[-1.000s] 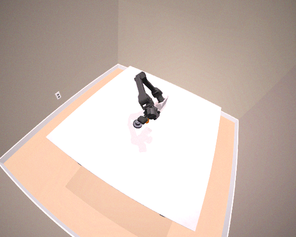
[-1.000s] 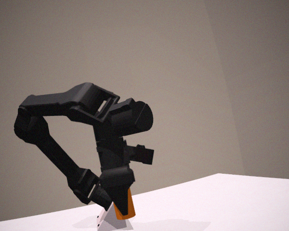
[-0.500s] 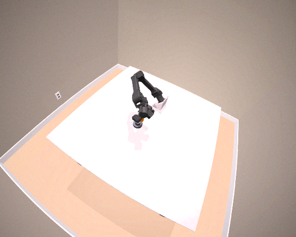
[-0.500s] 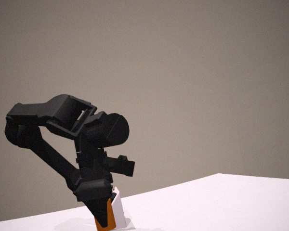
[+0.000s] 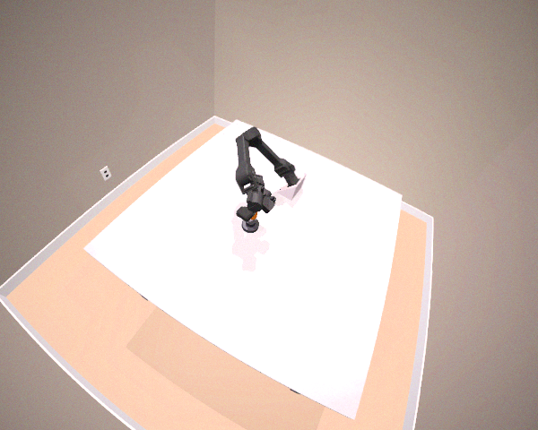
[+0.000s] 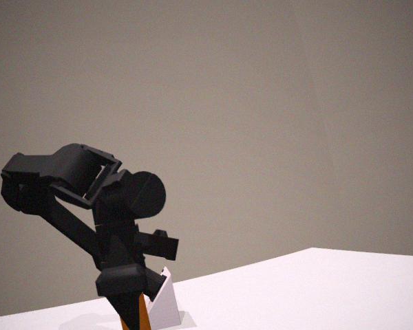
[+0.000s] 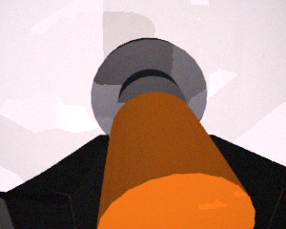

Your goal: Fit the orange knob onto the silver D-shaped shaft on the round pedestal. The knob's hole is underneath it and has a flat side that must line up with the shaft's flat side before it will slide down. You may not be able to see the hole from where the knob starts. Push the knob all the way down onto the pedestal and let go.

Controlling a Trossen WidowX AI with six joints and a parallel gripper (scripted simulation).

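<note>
Now: gripper tip 6 cm above the pedestal with silver shaft. Round my gripper tip: orange knob: 3 cm above.
</note>
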